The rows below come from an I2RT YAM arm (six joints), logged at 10 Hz.
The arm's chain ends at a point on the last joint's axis. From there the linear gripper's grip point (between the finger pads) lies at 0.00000 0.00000 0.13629 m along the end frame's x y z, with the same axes.
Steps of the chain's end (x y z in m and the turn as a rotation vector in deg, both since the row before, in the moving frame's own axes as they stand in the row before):
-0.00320, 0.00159, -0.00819, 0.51, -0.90, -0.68
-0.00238, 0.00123, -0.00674, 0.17, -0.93, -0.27
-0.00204, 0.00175, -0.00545, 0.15, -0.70, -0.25
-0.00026, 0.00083, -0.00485, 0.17, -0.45, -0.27
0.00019, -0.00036, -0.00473, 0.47, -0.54, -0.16
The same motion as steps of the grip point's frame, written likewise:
-0.00535, 0.00039, -0.00821, 0.51, -0.90, -0.68
-0.00459, 0.00083, -0.00676, 0.17, -0.93, -0.27
-0.00371, 0.00140, -0.00546, 0.15, -0.70, -0.25
-0.00133, 0.00043, -0.00485, 0.17, -0.45, -0.27
-0.00110, -0.00148, -0.00474, 0.47, -0.54, -0.16

